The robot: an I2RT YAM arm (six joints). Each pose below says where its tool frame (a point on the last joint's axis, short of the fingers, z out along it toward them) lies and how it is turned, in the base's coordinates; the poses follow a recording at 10 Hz.
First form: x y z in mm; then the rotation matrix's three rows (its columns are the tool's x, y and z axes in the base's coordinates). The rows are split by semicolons.
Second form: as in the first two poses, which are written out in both.
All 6 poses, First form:
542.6 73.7 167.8; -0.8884 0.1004 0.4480; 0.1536 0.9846 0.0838; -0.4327 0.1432 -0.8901
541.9 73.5 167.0; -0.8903 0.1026 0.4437; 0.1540 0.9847 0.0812; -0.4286 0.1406 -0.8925
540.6 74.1 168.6; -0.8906 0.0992 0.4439; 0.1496 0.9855 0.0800; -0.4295 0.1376 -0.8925
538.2 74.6 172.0; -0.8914 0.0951 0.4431; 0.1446 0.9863 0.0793; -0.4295 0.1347 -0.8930
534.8 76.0 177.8; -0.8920 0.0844 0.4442; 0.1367 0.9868 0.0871; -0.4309 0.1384 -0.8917
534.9 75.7 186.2; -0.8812 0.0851 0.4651; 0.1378 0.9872 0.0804; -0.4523 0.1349 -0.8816
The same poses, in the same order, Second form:
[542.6 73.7 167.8 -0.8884 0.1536 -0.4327 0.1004 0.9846 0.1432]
[541.9 73.5 167.0 -0.8903 0.1540 -0.4286 0.1026 0.9847 0.1406]
[540.6 74.1 168.6 -0.8906 0.1496 -0.4295 0.0992 0.9855 0.1376]
[538.2 74.6 172.0 -0.8914 0.1446 -0.4295 0.0951 0.9863 0.1347]
[534.8 76.0 177.8 -0.8920 0.1367 -0.4309 0.0844 0.9868 0.1384]
[534.9 75.7 186.2 -0.8812 0.1378 -0.4523 0.0851 0.9872 0.1349]

